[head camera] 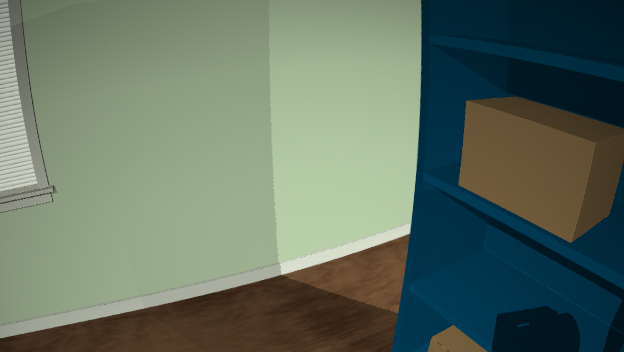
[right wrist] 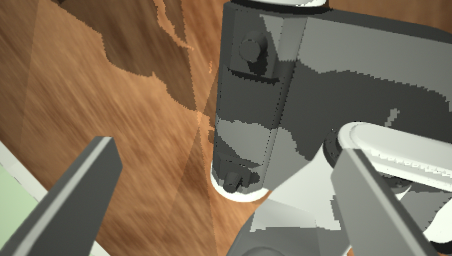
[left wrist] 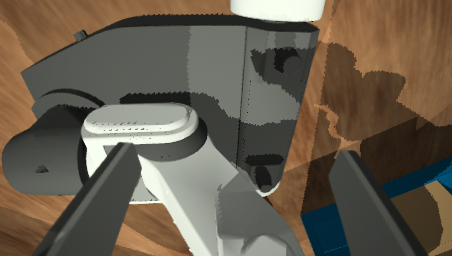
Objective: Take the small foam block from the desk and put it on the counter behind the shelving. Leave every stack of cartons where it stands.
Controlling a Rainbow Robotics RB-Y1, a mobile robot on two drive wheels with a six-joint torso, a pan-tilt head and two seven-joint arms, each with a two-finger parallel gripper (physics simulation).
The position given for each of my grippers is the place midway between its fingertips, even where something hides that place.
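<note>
You'd find my left gripper [left wrist: 234,160] in the picture, and my right gripper [right wrist: 227,157] is there too.
</note>
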